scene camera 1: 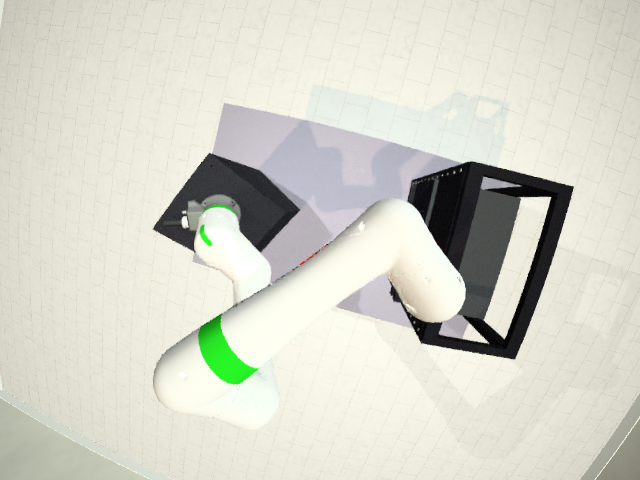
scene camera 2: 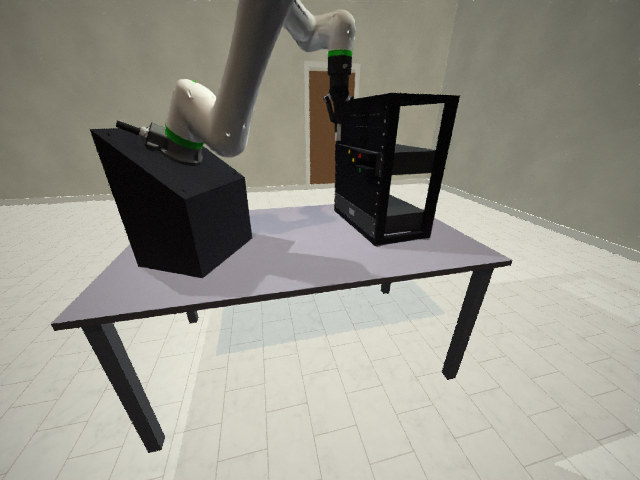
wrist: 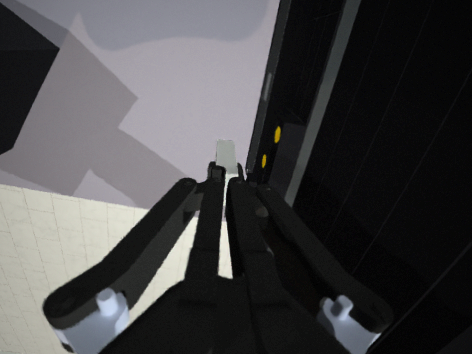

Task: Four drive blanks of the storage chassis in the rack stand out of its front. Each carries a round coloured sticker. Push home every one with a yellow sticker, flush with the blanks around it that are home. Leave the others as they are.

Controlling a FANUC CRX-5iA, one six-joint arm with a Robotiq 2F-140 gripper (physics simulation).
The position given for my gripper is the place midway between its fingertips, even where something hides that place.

my gripper: scene camera 2 337,140; wrist 224,153
black rack: scene camera 1 472,226; scene camera 2; wrist
same spot on black rack: (wrist: 356,128) = (scene camera 2: 354,132)
